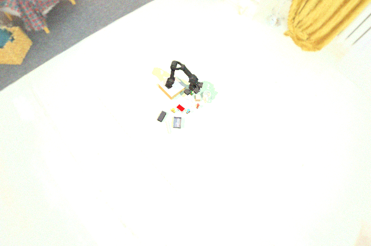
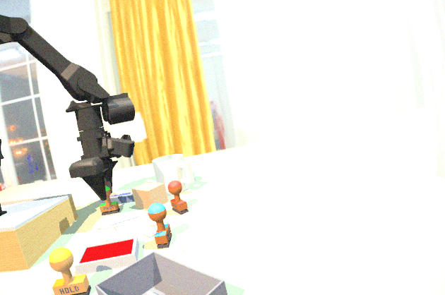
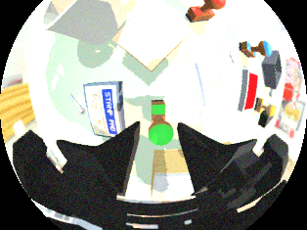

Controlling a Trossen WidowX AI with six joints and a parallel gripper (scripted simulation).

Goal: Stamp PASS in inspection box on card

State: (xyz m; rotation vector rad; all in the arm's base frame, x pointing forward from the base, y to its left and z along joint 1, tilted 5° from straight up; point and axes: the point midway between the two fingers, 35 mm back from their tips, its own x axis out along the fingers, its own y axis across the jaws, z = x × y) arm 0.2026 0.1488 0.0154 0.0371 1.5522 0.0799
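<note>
Now: gripper tip 2 cm above the green-topped pass stamp. Round my gripper tip: pale paper card 6 cm ahead, 9 cm to the right, 4 cm below; then red-knobbed stamp 17 cm ahead, 5 cm to the right, 2 cm below; then cardboard box 10 cm ahead, 1 cm to the left, 2 cm below.
</note>
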